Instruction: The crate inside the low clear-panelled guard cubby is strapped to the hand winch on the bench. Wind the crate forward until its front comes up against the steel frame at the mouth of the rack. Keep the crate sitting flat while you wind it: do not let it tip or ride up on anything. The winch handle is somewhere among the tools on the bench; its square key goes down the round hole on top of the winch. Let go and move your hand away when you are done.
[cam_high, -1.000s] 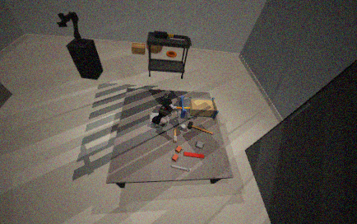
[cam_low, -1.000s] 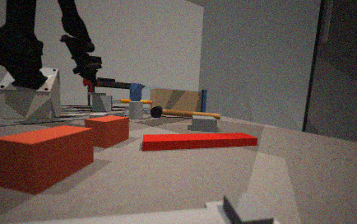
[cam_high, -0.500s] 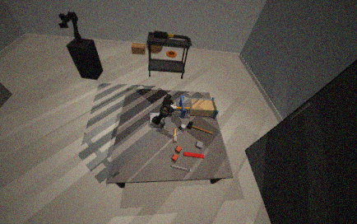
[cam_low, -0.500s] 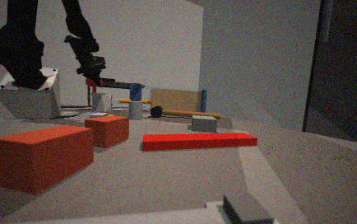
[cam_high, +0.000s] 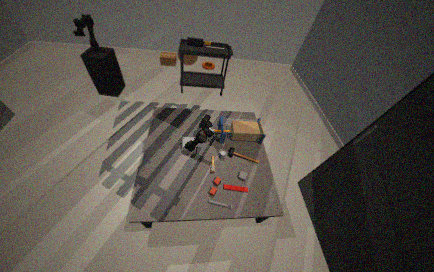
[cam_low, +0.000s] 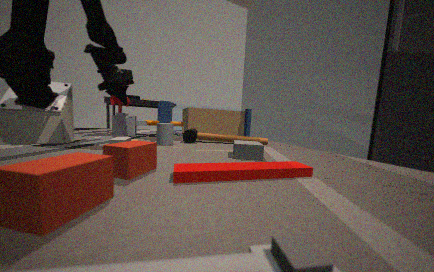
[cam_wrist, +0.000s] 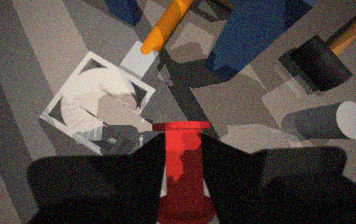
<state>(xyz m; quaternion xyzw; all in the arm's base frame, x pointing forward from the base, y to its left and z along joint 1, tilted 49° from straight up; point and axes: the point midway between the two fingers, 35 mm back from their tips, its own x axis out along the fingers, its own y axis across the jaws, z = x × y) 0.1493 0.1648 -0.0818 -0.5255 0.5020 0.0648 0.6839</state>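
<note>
Now: gripper tip 20 mm past the winch handle, 30 mm to the right of it and 30 mm above it. Round my gripper tip: red knob: 10 mm behind, 10 mm to the right; grey winch: 40 mm behind, 80 mm to the left, 100 mm below; blue frame: 140 mm ahead, 110 mm to the left, 30 mm below.
</note>
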